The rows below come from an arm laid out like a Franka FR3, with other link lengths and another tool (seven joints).
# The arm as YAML. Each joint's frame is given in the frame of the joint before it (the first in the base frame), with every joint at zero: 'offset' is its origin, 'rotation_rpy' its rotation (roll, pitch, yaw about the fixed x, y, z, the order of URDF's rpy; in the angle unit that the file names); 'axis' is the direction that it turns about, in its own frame. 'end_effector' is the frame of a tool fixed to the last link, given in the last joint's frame.
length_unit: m
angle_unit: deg
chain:
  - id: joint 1
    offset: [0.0, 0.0, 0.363]
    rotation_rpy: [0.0, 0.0, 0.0]
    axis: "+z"
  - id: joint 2
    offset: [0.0, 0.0, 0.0]
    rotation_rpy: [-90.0, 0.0, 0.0]
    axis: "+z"
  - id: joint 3
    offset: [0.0, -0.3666, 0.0]
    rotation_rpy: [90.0, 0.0, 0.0]
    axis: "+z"
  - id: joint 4
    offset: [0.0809, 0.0, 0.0]
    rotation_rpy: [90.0, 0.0, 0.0]
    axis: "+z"
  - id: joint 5
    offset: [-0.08, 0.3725, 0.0]
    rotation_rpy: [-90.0, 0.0, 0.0]
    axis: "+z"
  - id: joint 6
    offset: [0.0, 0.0, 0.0]
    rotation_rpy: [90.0, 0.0, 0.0]
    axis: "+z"
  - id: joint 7
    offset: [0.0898, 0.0, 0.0]
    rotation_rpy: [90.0, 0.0, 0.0]
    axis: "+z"
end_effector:
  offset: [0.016, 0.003, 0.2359]
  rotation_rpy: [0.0, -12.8, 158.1]
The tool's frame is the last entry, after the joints.
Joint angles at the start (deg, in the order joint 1, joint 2, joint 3, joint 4, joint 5, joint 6, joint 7):
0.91 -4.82 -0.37 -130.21 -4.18 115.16 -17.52
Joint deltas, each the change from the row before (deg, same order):
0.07 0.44 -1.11 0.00 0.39 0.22 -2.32
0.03 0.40 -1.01 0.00 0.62 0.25 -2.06
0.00 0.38 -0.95 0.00 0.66 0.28 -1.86
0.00 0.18 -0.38 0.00 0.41 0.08 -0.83
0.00 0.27 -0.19 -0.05 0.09 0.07 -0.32
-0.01 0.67 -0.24 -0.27 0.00 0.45 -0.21
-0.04 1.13 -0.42 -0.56 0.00 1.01 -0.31
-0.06 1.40 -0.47 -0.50 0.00 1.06 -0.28
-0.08 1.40 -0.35 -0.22 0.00 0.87 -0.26
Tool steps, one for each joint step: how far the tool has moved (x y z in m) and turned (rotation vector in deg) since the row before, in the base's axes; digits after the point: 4 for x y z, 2 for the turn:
0.0004 -0.0065 -0.0034 0.82 0.37 1.03
0.0005 -0.0054 -0.0031 0.95 0.25 0.69
0.0006 -0.0052 -0.0028 0.93 0.15 0.50
0.0001 -0.0016 -0.0014 0.50 0.11 0.19
-0.0003 -0.0012 -0.0025 0.14 0.25 0.07
-0.0006 -0.0019 -0.0069 0.04 0.49 -0.03
-0.0010 -0.0035 -0.0120 0.05 0.69 -0.13
-0.0011 -0.0041 -0.0137 0.03 0.84 -0.23
-0.0001 -0.0035 -0.0120 0.01 0.75 -0.15

